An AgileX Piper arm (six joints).
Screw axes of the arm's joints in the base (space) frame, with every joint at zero. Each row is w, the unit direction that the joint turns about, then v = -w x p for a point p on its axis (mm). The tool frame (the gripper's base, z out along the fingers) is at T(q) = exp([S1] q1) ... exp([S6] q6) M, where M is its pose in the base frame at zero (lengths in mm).
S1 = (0, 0, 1, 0.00, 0.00, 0.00)
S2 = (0, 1, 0, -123.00, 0.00, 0.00)
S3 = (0, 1, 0, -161.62, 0.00, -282.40)
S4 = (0.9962, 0, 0.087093, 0.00, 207.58, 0.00)
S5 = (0, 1, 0, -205.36, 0.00, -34.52)
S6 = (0.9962, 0, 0.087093, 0.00, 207.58, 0.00)
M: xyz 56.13 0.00 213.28 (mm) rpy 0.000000 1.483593 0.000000 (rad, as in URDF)
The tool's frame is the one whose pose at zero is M.
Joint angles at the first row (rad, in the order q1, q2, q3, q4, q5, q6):
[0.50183, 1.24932, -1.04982, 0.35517, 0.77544, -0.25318]
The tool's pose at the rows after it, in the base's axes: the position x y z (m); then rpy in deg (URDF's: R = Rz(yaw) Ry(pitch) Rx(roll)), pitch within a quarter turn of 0, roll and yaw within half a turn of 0:
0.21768 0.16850 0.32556 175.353 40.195 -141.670
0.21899 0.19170 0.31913 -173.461 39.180 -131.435
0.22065 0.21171 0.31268 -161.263 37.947 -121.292
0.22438 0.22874 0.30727 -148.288 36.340 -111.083
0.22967 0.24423 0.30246 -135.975 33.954 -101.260
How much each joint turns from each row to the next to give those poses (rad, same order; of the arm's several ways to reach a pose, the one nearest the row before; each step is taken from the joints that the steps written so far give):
[0.12015, 0.06424, -0.04501, -0.19101, -0.02750, 0.09621]
[0.10974, 0.05830, -0.02979, -0.22561, -0.02701, 0.11332]
[0.09214, 0.05351, -0.01710, -0.25405, -0.02625, 0.12818]
[0.07000, 0.05098, -0.00780, -0.27916, -0.02565, 0.13896]
[0.04821, 0.05078, -0.00265, -0.28128, -0.02234, 0.13742]

